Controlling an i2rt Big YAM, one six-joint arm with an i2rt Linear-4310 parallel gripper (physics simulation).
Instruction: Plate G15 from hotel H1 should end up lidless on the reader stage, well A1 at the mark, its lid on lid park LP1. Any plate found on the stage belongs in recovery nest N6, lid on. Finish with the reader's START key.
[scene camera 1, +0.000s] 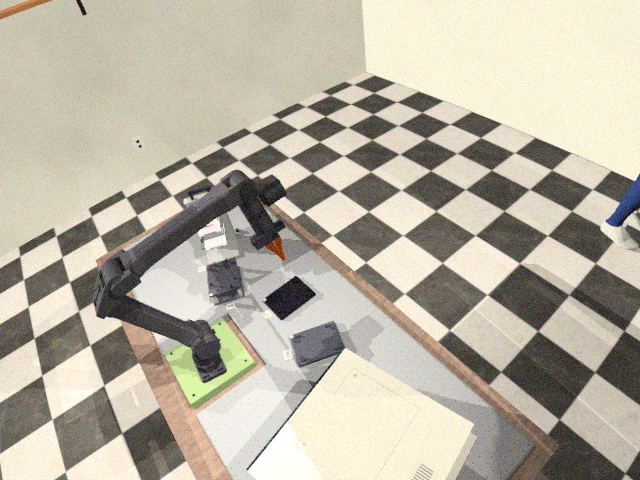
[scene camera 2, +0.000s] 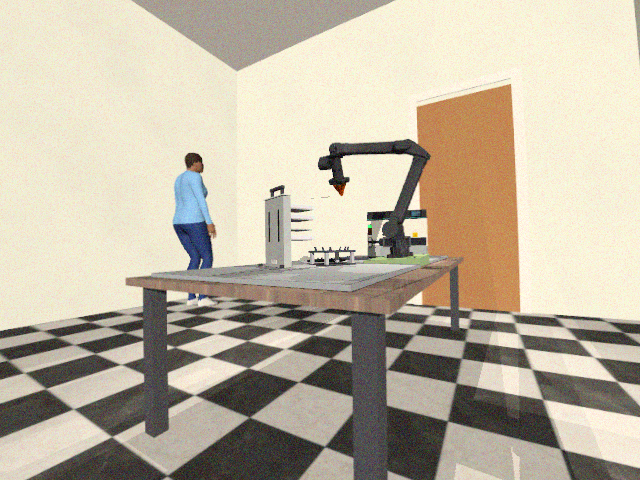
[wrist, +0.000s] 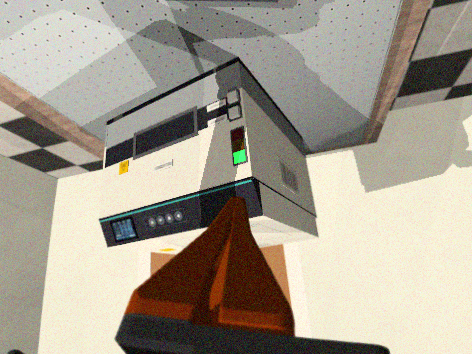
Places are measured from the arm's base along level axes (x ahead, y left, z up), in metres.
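Pixels of known places: gripper, fingertip midpoint: (scene camera 1: 284, 259) (scene camera 2: 341, 195) (wrist: 238, 205); arm's base, origin of the base link: (scene camera 1: 210, 364) (scene camera 2: 400, 256).
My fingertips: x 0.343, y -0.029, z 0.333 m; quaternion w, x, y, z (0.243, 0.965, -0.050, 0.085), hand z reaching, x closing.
Ahead of a thing's pixels: the offset from my fingertips to its top centre. "spot": to the spot under its first point.
My gripper (scene camera 1: 282, 256) (scene camera 2: 341, 193) (wrist: 238, 205) is shut, its orange fingertips together and empty, high above the far part of the table. The reader @(dz -0.062, dx -0.092, dy -0.520 m) (scene camera 1: 379, 408) (scene camera 2: 419, 213) (wrist: 175, 187) appears upside down in the wrist view, with a dark front window @(spot: dz -0.259, dx -0.157, dy -0.342 m) (wrist: 166, 132), two grey keys @(spot: dz -0.259, dx -0.017, dy -0.283 m) (wrist: 233, 104), a lit green lamp @(dz -0.149, dx -0.015, dy -0.281 m) (wrist: 239, 156), a small screen @(spot: dz -0.089, dx -0.267, dy -0.400 m) (wrist: 123, 229) and several round buttons @(spot: dz -0.091, dx -0.165, dy -0.358 m) (wrist: 165, 218). The key labels are too blurred to read. The hotel (scene camera 1: 223, 252) (scene camera 2: 278, 229) stands at the far end with several white shelves @(spot: dz -0.182, dx -0.139, dy +0.491 m) (scene camera 2: 301, 223). I cannot identify G15, its lid or any stage plate.
A dark raised stand (scene camera 1: 224, 279) (scene camera 2: 330, 251) is beside the hotel. A black rectangular pad @(spot: dz -0.347, dx +0.011, dy +0.133 m) (scene camera 1: 289, 297) and a dark grey fixture @(dz -0.339, dx +0.004, dy -0.090 m) (scene camera 1: 316, 343) lie between it and the reader. The arm stands on a green base (scene camera 1: 232, 341) (scene camera 2: 421, 258). A person (scene camera 2: 191, 206) stands beyond the table.
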